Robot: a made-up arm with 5 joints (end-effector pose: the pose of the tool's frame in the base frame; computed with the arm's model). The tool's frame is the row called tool. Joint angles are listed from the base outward.
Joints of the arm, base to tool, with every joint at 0 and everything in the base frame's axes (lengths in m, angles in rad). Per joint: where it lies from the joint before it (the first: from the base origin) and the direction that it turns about. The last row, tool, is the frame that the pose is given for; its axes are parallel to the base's.
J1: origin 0 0 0.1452 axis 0 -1 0
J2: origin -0.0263 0.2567 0.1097 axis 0 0 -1
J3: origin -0.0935 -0.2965 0.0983 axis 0 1 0
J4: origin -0.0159 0.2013 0.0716 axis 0 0 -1
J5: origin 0.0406 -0.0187 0.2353 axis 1 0 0
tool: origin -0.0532 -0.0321 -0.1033
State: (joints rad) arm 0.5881 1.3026 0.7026 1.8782 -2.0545
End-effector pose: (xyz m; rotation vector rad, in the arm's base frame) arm -0.3634 0.1693 0.5844 0.0718 2.6914 -0.5736
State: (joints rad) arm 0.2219 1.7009 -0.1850 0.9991 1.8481
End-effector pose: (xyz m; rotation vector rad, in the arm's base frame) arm -0.1620 0.3584 0.6384 0.6374 -2.5360 -1.4973
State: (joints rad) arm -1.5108 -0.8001 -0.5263 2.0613 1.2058
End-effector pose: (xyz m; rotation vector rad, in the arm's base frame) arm 0.4354 0.0529 0.2349 0.3913 0.1932 -1.7944
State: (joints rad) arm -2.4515 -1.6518 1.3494 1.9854 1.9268
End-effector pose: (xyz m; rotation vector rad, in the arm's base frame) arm 0.0746 0.4929 -0.0623 0.3525 1.9739 -0.6103
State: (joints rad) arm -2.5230 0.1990 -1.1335 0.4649 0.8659
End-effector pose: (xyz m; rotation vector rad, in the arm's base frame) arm 0.4325 0.2611 0.0964 0.2084 1.0347 -0.8387
